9 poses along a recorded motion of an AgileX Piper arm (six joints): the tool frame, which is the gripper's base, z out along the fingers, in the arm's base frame.
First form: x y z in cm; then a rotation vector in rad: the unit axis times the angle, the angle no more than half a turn.
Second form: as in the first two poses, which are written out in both.
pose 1, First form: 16.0, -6.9, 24.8, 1.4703, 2.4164, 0.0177
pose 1, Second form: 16.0, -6.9, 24.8, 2.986, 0.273, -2.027
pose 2, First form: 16.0, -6.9, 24.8, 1.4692, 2.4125, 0.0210
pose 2, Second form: 16.0, -6.9, 24.8, 2.985, 0.277, -2.026
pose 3, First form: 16.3, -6.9, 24.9, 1.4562, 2.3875, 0.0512
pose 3, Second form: 16.3, -6.9, 24.9, 2.988, 0.312, -2.022
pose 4, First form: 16.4, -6.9, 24.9, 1.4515, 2.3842, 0.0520
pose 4, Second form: 16.4, -6.9, 24.9, 2.986, 0.317, -2.023
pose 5, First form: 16.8, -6.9, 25.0, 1.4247, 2.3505, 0.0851
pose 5, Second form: 16.8, -6.9, 25.0, 2.984, 0.365, -2.023
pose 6, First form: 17.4, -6.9, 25.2, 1.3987, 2.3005, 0.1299
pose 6, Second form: 17.4, -6.9, 25.2, 2.981, 0.429, -2.014
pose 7, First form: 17.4, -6.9, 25.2, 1.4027, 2.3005, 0.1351
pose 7, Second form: 17.4, -6.9, 25.2, 2.985, 0.429, -2.012
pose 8, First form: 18.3, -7.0, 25.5, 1.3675, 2.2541, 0.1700
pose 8, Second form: 18.3, -7.0, 25.5, 2.977, 0.491, -2.010
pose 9, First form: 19.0, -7.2, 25.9, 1.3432, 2.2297, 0.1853
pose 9, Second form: 19.0, -7.2, 25.9, 2.970, 0.525, -2.011
